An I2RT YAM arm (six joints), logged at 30 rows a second.
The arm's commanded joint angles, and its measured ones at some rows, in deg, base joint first. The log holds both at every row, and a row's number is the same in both.
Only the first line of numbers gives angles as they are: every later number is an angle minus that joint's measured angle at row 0.
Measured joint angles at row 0:
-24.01, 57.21, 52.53, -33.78, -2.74, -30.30
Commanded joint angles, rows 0 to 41:
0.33, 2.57, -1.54, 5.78, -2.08, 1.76
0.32, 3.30, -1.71, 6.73, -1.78, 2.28
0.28, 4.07, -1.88, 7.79, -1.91, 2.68
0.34, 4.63, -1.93, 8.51, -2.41, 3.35
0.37, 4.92, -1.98, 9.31, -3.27, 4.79
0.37, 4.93, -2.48, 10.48, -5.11, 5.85
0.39, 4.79, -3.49, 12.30, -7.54, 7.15
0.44, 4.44, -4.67, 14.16, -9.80, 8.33
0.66, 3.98, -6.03, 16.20, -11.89, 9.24
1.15, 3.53, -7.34, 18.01, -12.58, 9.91
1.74, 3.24, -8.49, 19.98, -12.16, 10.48
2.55, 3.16, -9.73, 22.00, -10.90, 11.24
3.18, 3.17, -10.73, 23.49, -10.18, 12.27
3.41, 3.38, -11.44, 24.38, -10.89, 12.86
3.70, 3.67, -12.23, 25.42, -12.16, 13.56
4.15, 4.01, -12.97, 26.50, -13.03, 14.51
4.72, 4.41, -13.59, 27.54, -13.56, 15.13
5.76, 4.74, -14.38, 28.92, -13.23, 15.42
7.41, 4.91, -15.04, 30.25, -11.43, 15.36
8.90, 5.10, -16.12, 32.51, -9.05, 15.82
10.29, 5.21, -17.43, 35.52, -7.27, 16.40
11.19, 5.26, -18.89, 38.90, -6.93, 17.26
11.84, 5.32, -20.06, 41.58, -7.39, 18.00
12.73, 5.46, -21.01, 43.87, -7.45, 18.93
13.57, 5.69, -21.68, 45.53, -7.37, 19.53
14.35, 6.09, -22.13, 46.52, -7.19, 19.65
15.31, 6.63, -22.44, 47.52, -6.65, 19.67
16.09, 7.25, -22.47, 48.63, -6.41, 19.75
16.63, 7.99, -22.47, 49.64, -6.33, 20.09
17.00, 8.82, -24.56, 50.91, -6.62, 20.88
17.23, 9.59, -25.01, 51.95, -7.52, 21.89
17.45, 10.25, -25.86, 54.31, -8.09, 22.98
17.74, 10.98, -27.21, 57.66, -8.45, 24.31
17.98, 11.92, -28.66, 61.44, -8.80, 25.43
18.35, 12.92, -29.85, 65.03, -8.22, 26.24
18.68, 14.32, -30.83, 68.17, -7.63, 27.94
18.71, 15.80, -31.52, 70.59, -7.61, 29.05
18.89, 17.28, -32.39, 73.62, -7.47, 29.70
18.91, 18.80, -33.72, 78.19, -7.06, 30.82
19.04, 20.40, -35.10, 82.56, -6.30, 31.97
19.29, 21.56, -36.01, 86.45, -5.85, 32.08
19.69, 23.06, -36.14, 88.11, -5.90, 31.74
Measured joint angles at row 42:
18.84, 20.94, -34.90, 73.53, -7.19, 28.50
